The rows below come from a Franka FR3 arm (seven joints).
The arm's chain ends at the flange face. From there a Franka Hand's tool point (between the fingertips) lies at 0.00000 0.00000 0.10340 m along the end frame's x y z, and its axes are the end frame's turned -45 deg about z.
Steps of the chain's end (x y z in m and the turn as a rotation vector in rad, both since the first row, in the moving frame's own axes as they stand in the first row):
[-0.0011 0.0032 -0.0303 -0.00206 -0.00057 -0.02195]
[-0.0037 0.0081 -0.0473 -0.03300 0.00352 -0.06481]
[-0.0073 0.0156 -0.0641 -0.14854 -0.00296 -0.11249]
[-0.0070 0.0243 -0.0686 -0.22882 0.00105 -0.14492]
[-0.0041 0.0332 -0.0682 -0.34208 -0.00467 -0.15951]
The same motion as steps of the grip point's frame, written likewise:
[-0.0032 0.0016 -0.0303 -0.00105 -0.00186 -0.02195]
[-0.0104 0.0058 -0.0474 -0.02582 -0.02085 -0.06481]
[-0.0266 0.0171 -0.0652 -0.10294 -0.10713 -0.11249]
[-0.0374 0.0300 -0.0713 -0.16254 -0.16106 -0.14492]
[-0.0492 0.0467 -0.0742 -0.23858 -0.24519 -0.15951]

